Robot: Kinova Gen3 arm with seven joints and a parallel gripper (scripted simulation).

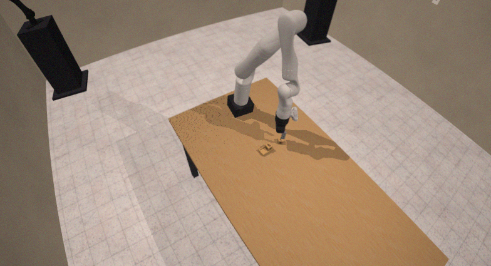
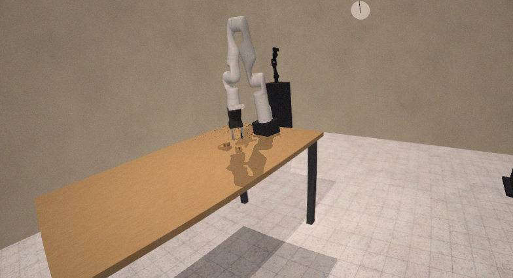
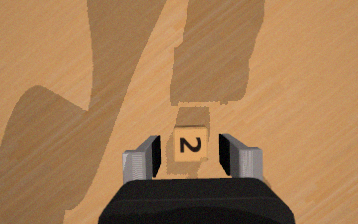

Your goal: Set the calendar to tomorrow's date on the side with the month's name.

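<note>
My gripper is now 7 cm above the wooden date cube. The rest, counted from my hand: wooden tray: 11 cm to the right, 8 cm below, 2 cm ahead.
</note>
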